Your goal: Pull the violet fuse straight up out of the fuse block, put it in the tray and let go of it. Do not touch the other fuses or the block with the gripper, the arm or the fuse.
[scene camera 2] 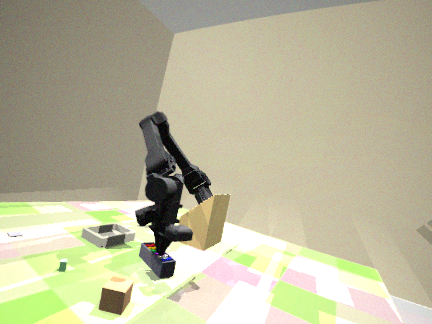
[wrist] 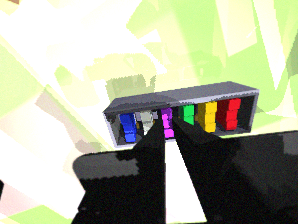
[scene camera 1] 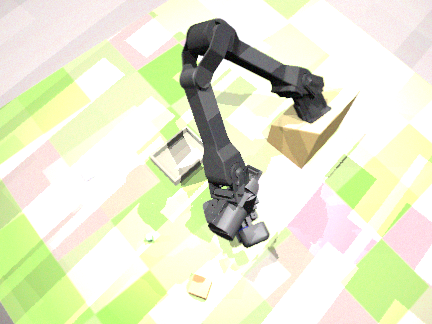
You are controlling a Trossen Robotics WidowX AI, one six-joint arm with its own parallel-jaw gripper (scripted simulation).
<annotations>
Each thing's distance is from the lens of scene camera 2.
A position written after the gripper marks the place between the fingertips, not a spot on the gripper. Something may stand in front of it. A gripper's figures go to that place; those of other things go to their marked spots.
gripper (scene camera 2: pixel 159 254): 66 cm
grey tray (scene camera 2: pixel 105 235): 84 cm
</annotations>
